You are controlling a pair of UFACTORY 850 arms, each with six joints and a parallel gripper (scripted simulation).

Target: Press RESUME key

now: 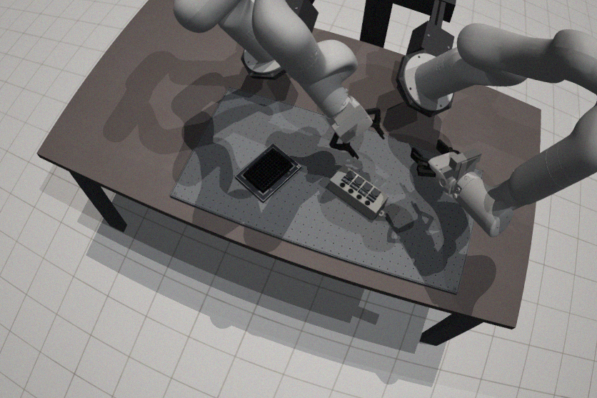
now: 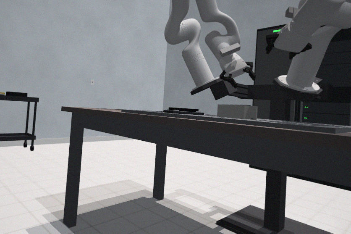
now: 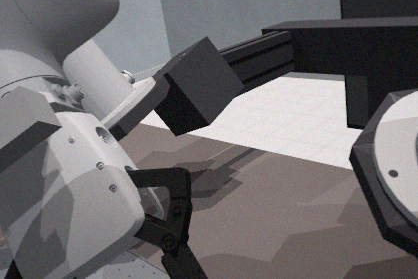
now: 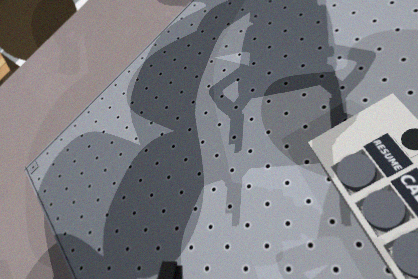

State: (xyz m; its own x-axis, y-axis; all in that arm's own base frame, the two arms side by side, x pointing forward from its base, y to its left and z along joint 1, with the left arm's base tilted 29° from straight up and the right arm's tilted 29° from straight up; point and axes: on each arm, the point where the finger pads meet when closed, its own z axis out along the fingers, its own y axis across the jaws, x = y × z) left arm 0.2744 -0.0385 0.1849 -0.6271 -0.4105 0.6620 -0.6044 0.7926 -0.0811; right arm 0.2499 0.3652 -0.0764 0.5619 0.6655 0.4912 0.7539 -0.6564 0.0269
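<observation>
The pale operator panel lies 60 mm ahead of my right hand, 10 mm to the left of it and 120 mm below it.
</observation>
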